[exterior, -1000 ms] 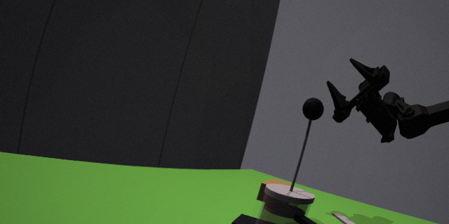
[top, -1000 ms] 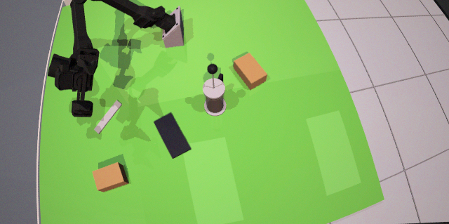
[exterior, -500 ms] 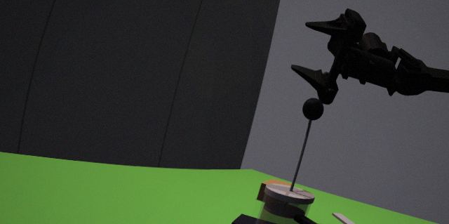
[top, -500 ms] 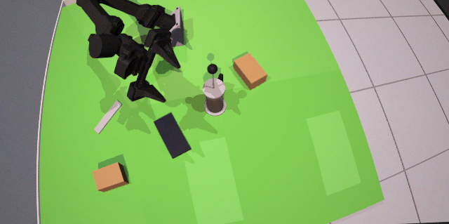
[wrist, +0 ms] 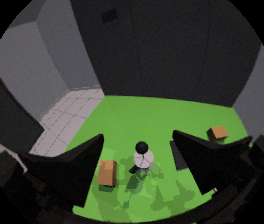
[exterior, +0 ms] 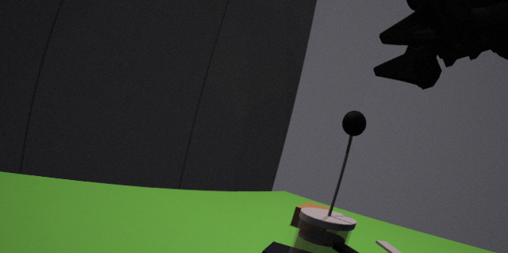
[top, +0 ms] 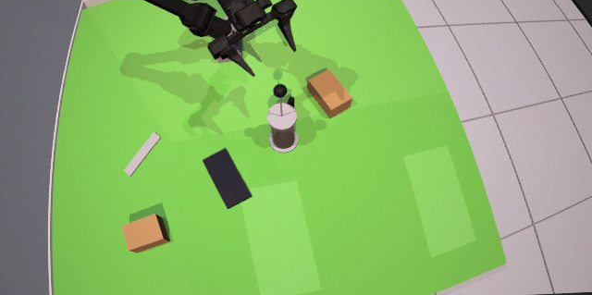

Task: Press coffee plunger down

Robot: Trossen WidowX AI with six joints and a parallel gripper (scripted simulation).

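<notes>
My gripper tip is now 20 cm above the coffee press and 1 cm to the right of it.
</notes>
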